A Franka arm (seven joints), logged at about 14 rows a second.
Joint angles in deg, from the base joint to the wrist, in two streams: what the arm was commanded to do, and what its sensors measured. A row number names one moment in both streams.
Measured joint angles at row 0:
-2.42 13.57 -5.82 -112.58 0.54 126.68 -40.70
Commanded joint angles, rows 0 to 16:
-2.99 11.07 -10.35 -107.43 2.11 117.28 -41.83
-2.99 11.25 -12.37 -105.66 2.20 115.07 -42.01
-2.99 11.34 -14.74 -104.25 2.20 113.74 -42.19
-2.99 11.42 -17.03 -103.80 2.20 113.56 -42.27
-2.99 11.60 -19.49 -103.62 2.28 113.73 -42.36
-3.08 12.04 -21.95 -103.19 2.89 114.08 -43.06
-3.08 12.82 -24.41 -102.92 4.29 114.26 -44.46
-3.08 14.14 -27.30 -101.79 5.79 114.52 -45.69
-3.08 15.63 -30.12 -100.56 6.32 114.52 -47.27
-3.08 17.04 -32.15 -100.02 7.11 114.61 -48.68
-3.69 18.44 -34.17 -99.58 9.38 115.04 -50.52
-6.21 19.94 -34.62 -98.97 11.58 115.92 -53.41
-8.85 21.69 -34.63 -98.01 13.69 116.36 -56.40
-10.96 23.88 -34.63 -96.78 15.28 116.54 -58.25
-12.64 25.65 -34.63 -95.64 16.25 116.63 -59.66
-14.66 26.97 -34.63 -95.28 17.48 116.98 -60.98
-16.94 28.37 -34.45 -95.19 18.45 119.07 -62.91
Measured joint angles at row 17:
-13.24 24.16 -34.70 -98.50 15.56 117.78 -59.36
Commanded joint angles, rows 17 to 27:
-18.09 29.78 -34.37 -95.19 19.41 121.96 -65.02
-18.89 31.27 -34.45 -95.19 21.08 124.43 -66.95
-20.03 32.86 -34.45 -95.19 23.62 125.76 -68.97
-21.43 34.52 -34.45 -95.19 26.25 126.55 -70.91
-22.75 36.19 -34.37 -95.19 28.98 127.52 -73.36
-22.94 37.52 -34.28 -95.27 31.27 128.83 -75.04
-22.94 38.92 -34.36 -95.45 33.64 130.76 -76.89
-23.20 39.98 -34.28 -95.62 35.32 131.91 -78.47
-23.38 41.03 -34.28 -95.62 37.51 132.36 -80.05
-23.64 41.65 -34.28 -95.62 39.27 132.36 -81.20
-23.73 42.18 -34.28 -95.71 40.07 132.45 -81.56
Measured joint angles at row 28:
-22.68 40.76 -34.60 -97.22 37.27 132.15 -79.02
